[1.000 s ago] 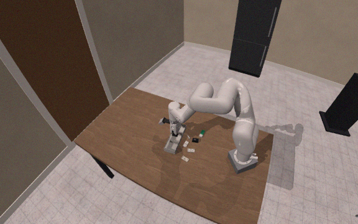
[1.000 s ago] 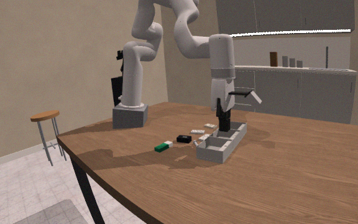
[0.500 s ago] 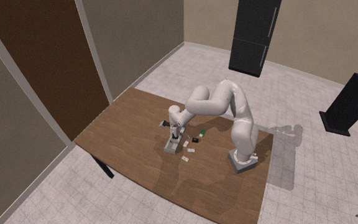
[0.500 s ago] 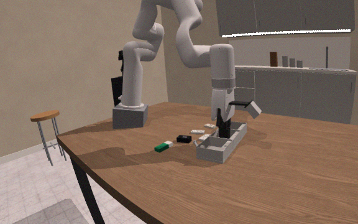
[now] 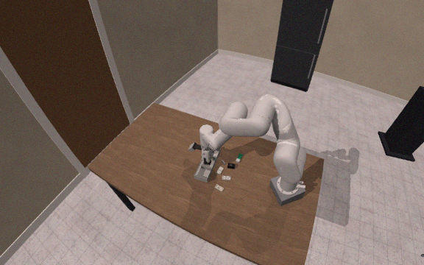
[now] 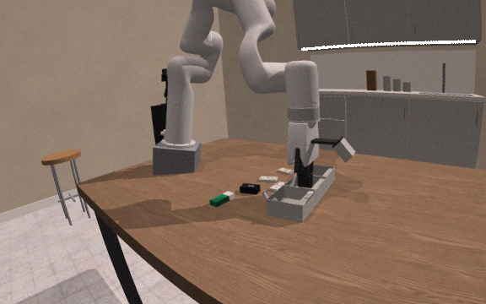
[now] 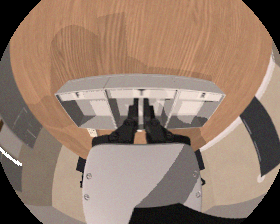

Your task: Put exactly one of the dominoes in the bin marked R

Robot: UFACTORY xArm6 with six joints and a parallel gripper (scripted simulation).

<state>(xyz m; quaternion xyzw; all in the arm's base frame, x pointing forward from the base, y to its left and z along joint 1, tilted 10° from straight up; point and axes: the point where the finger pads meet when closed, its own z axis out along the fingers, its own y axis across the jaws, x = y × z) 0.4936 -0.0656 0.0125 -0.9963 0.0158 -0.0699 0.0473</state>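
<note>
The grey bin tray is 20 mm below my hand. Round my hand: small bolt: 90 mm behind, 40 mm to the right, 30 mm below; then black block: 150 mm behind, 30 mm to the right, 30 mm below; then green-and-white block: 170 mm behind, 100 mm to the right, 30 mm below.
</note>
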